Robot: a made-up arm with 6 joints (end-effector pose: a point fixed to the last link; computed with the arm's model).
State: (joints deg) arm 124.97 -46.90 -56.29 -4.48 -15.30 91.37
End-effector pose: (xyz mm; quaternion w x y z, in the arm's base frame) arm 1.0 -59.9 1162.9 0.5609 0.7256 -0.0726 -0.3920
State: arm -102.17 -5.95 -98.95 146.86 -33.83 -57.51
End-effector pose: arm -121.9 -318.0 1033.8 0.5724 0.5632 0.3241 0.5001
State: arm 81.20 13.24 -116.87 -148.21 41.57 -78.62
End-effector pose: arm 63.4 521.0 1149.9 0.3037 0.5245 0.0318 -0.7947
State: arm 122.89 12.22 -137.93 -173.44 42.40 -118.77
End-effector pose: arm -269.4 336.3 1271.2 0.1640 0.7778 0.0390 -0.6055
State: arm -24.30 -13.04 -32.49 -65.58 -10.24 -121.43
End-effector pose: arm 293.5 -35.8 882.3 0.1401 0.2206 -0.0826 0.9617
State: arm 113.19 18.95 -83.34 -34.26 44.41 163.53
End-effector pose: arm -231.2 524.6 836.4 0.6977 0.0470 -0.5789 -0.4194
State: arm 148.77 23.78 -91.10 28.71 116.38 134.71
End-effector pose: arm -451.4 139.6 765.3 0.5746 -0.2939 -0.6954 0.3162
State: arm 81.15 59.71 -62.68 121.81 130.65 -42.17
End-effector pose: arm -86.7 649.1 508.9 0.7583 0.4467 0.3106 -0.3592
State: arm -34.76 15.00 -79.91 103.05 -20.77 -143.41
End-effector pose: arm 363.5 -376.7 881.7 0.4665 -0.3709 -0.7858 0.1655
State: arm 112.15 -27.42 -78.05 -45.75 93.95 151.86
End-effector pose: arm 24.3 138.3 1046.5 0.5096 0.0080 -0.6672 -0.5432
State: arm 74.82 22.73 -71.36 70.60 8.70 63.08
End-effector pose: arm 182.2 535.5 763.6 0.7251 -0.0165 -0.3500 -0.5929
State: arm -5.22 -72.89 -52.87 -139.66 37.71 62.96
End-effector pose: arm -202.0 27.8 1035.9 0.2119 0.5376 0.7239 -0.3769
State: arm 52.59 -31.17 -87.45 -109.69 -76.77 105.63
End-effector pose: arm -171.1 28.5 1093.9 0.0202 0.8520 -0.4738 0.2216
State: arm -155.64 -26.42 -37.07 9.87 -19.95 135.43
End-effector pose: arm -201.5 -98.0 1026.3 0.9440 0.2326 0.0996 0.2117
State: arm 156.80 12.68 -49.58 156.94 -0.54 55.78
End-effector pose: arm -370.4 119.8 709.2 0.8256 -0.3376 -0.2643 -0.3668
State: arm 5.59 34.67 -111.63 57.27 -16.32 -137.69
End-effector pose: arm 685.5 -15.9 916.8 0.1649 -0.0988 -0.7753 0.6016
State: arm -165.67 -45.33 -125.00 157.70 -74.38 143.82
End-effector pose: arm 163.4 29.8 1077.7 0.2773 -0.9524 0.1025 -0.0744
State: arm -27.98 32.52 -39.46 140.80 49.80 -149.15
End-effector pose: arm 468.3 -197.3 561.3 0.4060 0.0162 -0.8797 -0.2471
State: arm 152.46 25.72 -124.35 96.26 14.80 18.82
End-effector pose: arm -579.8 301.5 1018.4 0.8411 0.5204 0.1203 -0.0849
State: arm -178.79 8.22 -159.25 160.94 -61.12 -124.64
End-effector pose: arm -345.0 -11.8 1126.3 0.4503 0.8905 -0.0573 0.0297
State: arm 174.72 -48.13 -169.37 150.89 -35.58 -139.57
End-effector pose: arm 398.6 -26.8 1162.5 0.1917 0.7146 0.0488 -0.6710
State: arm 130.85 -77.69 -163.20 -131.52 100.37 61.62
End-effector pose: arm 560.6 -560.5 695.2 0.4020 -0.1116 -0.4295 -0.8009
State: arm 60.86 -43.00 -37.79 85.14 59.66 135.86
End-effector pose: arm -67.1 97.2 928.9 0.7127 -0.4007 0.2594 -0.5141
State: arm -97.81 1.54 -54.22 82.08 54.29 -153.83
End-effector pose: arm 30.6 -447.7 845.0 0.3859 -0.2333 -0.8820 0.1367
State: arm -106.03 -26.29 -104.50 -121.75 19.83 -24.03
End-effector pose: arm 19.2 -150.6 1275.1 0.6236 -0.6132 0.2109 0.4367
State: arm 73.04 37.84 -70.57 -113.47 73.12 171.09
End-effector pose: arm 253.9 588.8 655.6 0.1514 0.1270 -0.9546 -0.2230
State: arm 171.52 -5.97 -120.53 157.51 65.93 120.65
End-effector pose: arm -255.5 -69.4 1335.8 0.4566 -0.5207 0.3794 0.6136
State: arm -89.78 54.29 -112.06 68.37 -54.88 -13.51
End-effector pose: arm -123.2 -712.9 722.7 0.3146 0.8432 0.3559 0.2518
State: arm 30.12 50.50 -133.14 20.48 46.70 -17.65
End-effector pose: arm 684.1 418.5 736.3 0.5387 0.3296 -0.7723 0.0683
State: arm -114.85 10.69 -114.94 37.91 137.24 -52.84
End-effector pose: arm -49.7 -425.3 956.3 0.5130 0.0165 -0.7046 -0.4900
